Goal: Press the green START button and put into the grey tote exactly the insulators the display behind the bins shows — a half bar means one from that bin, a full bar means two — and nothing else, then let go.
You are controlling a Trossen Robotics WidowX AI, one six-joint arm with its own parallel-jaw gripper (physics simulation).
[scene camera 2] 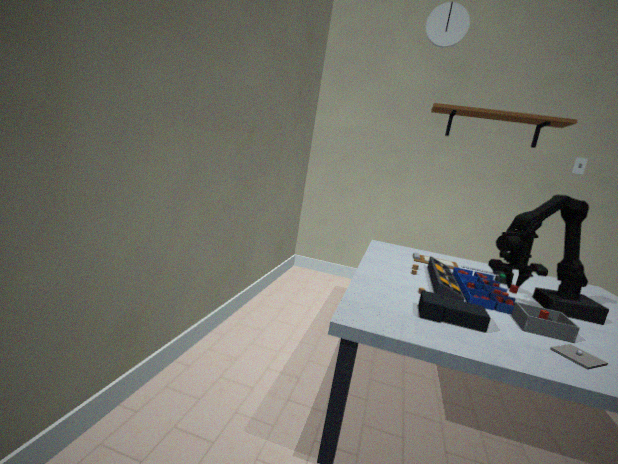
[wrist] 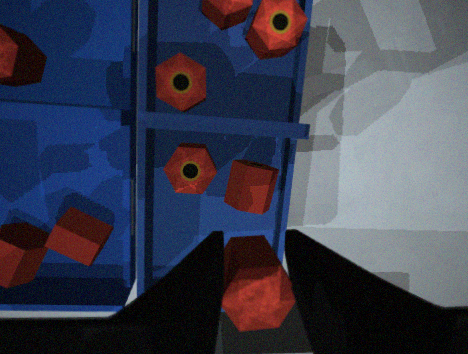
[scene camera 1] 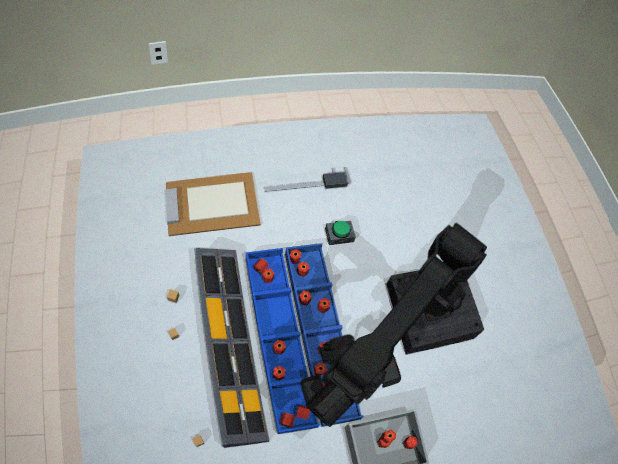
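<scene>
My gripper (wrist: 254,241) is shut on a red insulator (scene camera 2: 514,289) (wrist: 258,300), held above the near end of the right-hand blue bins. The fingers are hidden under the arm in scene camera 1. The grey tote (scene camera 1: 367,450) (scene camera 2: 550,330) holds two touching insulators (scene camera 1: 387,438) and another insulator (scene camera 1: 411,442). The display (scene camera 1: 227,341) shows a full bar (scene camera 1: 216,318) in the left second row and half bars (scene camera 1: 229,401) (scene camera 1: 251,400) on both sides of the last row. The left second bin (scene camera 1: 274,312) is empty; other visible bins hold insulators. The green START button (scene camera 1: 341,228) stands beyond the bins.
A clipboard (scene camera 1: 254,200) and a caliper (scene camera 1: 335,180) lie beyond the bins. Small wooden cubes (scene camera 1: 173,295) (scene camera 1: 173,333) (scene camera 1: 198,440) lie behind the display. A black box (scene camera 2: 452,312) stands beside the display's end, and a flat plate with a knob (scene camera 2: 570,352) lies beside the tote.
</scene>
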